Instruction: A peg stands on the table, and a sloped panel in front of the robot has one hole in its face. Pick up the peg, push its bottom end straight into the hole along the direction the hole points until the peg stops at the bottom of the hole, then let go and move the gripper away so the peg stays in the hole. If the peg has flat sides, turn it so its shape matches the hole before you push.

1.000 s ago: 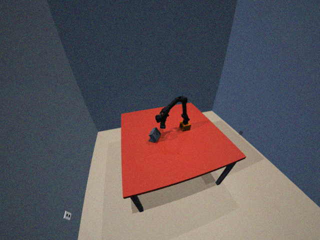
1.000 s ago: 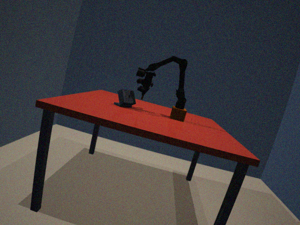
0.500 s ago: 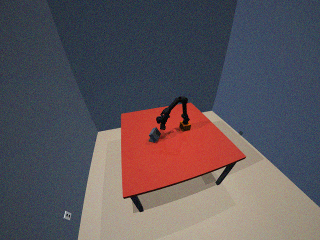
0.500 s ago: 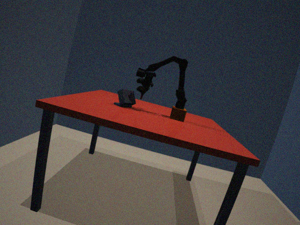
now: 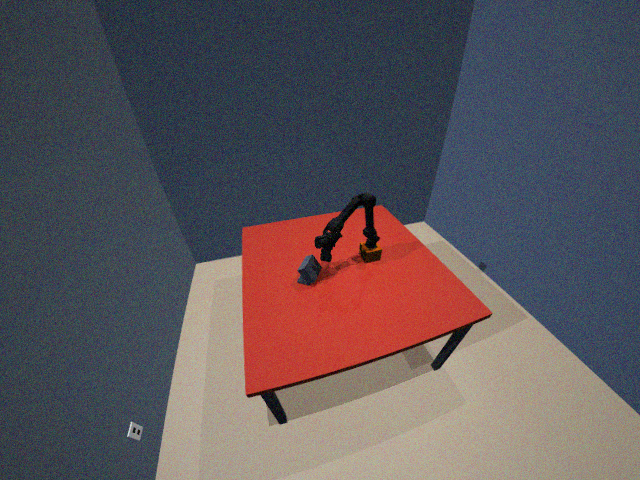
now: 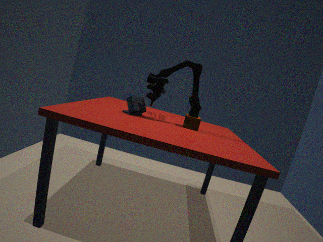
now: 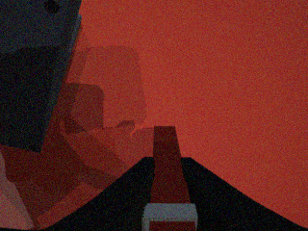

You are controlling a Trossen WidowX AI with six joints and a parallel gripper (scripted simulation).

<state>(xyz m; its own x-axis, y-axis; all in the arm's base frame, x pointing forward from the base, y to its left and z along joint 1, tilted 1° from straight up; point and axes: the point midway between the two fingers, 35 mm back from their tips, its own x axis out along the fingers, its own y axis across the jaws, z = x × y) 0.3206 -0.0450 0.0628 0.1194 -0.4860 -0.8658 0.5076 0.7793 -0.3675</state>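
My gripper tip is now 100 mm short of the hole, 70 mm to the right of it and 30 mm above it. Also, from my gripper tip: sloped panel (110 mm ahead, 50 mm to the left, 50 mm below); red peg (10 mm to the left, 10 mm above).
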